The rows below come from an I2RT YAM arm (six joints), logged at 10 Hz.
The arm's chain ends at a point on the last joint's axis. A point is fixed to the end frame.
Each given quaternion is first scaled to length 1.
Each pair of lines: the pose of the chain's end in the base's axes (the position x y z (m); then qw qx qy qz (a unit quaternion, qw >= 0)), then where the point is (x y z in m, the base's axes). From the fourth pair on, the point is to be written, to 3 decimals.
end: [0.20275 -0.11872 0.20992 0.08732 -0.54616 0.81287 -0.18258]
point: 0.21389 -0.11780 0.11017
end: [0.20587 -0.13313 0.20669 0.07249 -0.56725 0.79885 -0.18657]
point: 0.21453 -0.13493 0.10670
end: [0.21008 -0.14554 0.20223 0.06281 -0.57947 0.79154 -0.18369]
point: 0.21657 -0.14824 0.10210
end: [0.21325 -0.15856 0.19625 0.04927 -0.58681 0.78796 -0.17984]
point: 0.217 -0.162 0.096
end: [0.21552 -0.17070 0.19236 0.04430 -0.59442 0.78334 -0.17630]
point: 0.218 -0.175 0.092
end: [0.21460 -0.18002 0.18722 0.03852 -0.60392 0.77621 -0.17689]
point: 0.216 -0.185 0.087
